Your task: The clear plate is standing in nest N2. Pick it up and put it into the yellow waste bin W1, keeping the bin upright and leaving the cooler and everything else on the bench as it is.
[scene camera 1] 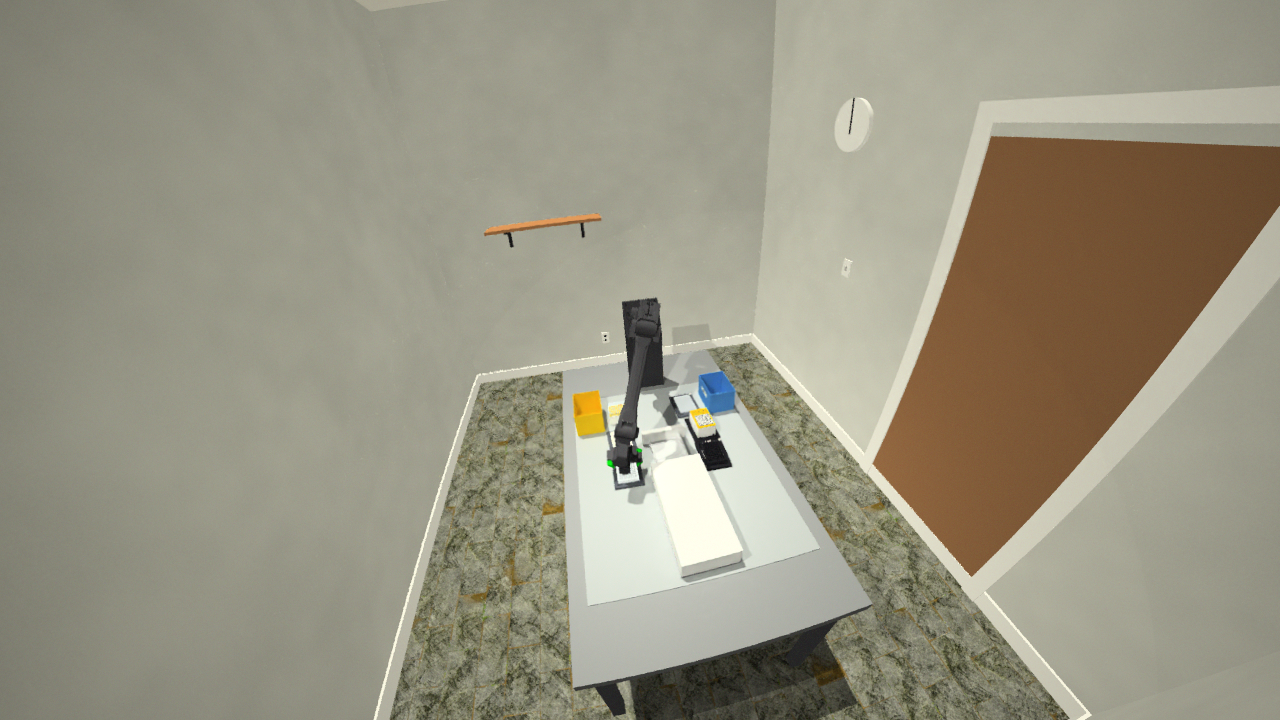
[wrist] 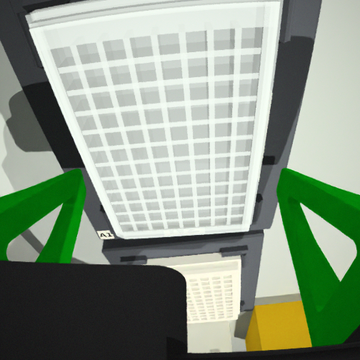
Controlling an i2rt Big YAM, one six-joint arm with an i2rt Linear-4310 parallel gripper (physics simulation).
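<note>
The clear plate (scene camera 1: 628, 478) (wrist: 165, 130) lies flat in a dark nest (scene camera 1: 629, 486) (wrist: 295, 105), a grid of square wells facing up. An A1 label shows at the nest's near left corner in the wrist view. My gripper (scene camera 1: 625, 460) (wrist: 181, 179) is open and empty above the plate, its green fingers standing apart to either side of the plate's near part in the wrist view. The yellow waste bin (scene camera 1: 588, 416) (wrist: 280, 325) stands upright at the table's left side, nearer the arm's base. The N2 label is not readable.
A second dark nest (wrist: 180, 250) with a cream plate (wrist: 215, 290) adjoins this one. A long white box (scene camera 1: 698, 514) and an open white tray (scene camera 1: 660, 437) are to the right. Beyond are a black rack (scene camera 1: 714, 454), a yellow-and-white box (scene camera 1: 703, 420) and a blue bin (scene camera 1: 716, 392).
</note>
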